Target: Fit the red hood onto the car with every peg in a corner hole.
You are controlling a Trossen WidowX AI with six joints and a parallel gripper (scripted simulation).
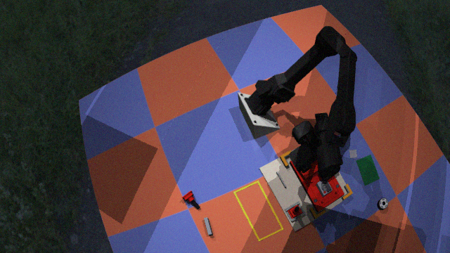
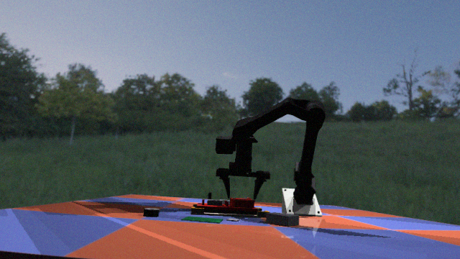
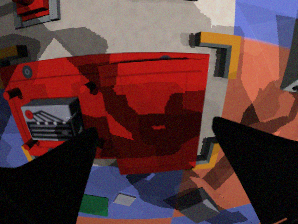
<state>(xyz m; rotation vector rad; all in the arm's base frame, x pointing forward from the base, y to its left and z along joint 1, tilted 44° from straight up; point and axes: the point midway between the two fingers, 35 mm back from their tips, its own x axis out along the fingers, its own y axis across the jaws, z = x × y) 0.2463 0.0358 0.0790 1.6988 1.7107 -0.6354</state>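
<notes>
Now: the red hood 10 mm below my gripper tip. Also, from my gripper tip: green plate (200 mm to the left, 120 mm ahead, 50 mm below); then grey jig (50 mm ahead, 40 mm below, 10 mm to the right); then grey engine block (90 mm ahead, 30 mm below, 10 mm to the left).
</notes>
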